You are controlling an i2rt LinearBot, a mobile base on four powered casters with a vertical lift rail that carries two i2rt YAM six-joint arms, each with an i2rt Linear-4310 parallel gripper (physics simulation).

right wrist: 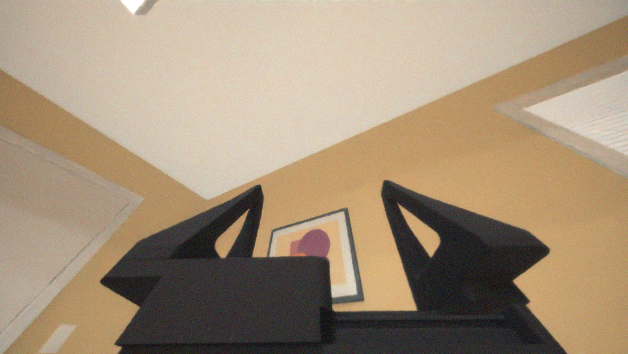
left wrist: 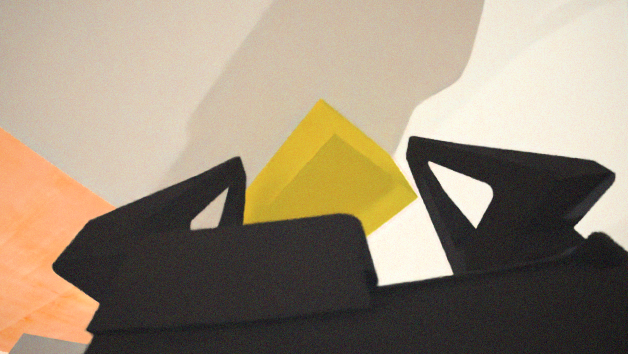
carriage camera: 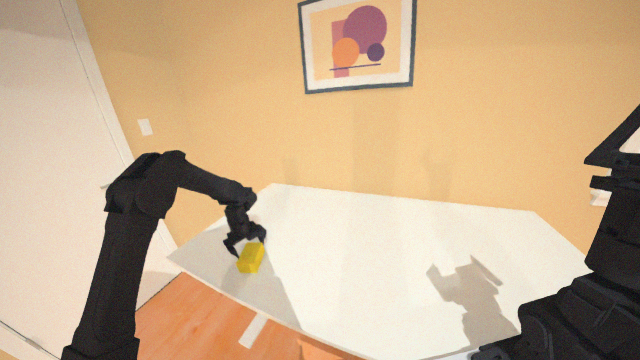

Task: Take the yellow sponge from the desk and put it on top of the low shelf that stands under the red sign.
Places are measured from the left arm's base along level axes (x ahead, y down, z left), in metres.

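Pixels of known places: left gripper, fingertip midpoint: point(left wrist: 325, 156) point(carriage camera: 250, 251); right gripper, fingertip midpoint: point(right wrist: 321, 188).
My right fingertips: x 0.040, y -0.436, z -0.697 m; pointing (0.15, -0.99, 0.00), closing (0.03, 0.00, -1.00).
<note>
Behind a point stands the place of what it marks.
The yellow sponge point(carriage camera: 250, 258) {x 0.366, y 0.030, z -0.104 m} point(left wrist: 330, 170) {x 0.430, y 0.030, z -0.076 m} lies on the white desk point(carriage camera: 370, 240) {x 0.448, y 0.075, z -0.541 m} near its left end, in the carriage camera view. My left gripper point(carriage camera: 250, 249) {x 0.425, y 0.055, z -0.081 m} point(left wrist: 325, 156) {x 0.425, y 0.055, z -0.081 m} is open and points down at the sponge. In the left wrist view the sponge shows between and beyond the two fingertips, and the gripper's dark body hides its lower part. My right gripper point(right wrist: 321, 188) {x 0.040, y -0.436, z -0.697 m} is open and empty, raised and pointing up toward the wall and ceiling. The low shelf and the red sign do not show in these views.
A framed picture point(carriage camera: 359, 85) {x 0.867, y -0.510, z -0.602 m} point(right wrist: 356, 270) {x 0.770, y -0.599, z -0.824 m} hangs on the yellow wall behind the desk. A pale door point(carriage camera: 45, 150) {x 0.686, y -0.394, z 1.029 m} is at the left. Orange wooden floor point(carriage camera: 200, 320) {x 0.548, y 0.795, z 0.512 m} shows in front of the desk. My right arm stands at the right edge of the carriage camera view.
</note>
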